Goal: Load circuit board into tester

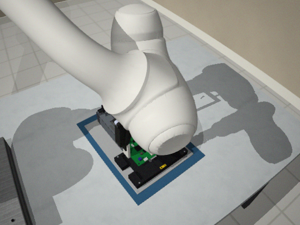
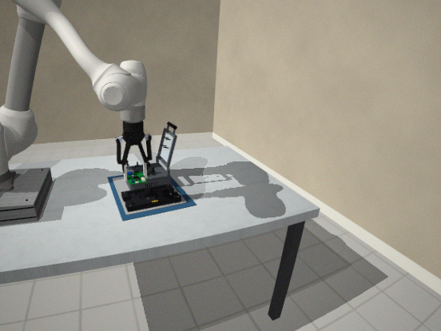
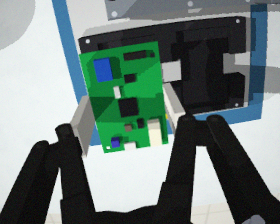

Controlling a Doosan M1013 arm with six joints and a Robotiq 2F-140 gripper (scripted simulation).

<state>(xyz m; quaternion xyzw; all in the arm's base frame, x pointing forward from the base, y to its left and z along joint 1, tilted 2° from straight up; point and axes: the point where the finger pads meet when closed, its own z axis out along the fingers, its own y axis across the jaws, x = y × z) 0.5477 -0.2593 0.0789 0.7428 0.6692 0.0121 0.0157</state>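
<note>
Right now my hand is 2 cm above the green circuit board. The rest, counted from my hand: latch hook 3 cm ahead, 22 cm to the left, 5 cm below; tester lid 21 cm ahead, 15 cm to the left, 5 cm above.
</note>
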